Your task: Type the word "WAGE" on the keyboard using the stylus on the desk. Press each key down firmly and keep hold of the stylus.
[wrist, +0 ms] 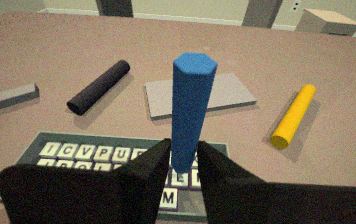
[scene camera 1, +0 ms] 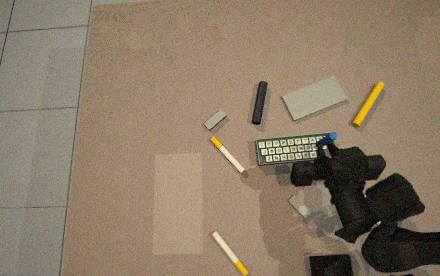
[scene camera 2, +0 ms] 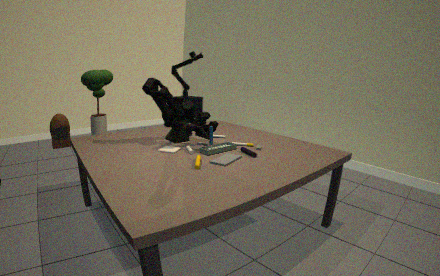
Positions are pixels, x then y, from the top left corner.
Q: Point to a yellow cylinder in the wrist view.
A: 284, 133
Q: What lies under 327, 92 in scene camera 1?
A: A grey plate.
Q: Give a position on a grey plate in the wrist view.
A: At 228, 91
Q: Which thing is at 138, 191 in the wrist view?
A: My gripper.
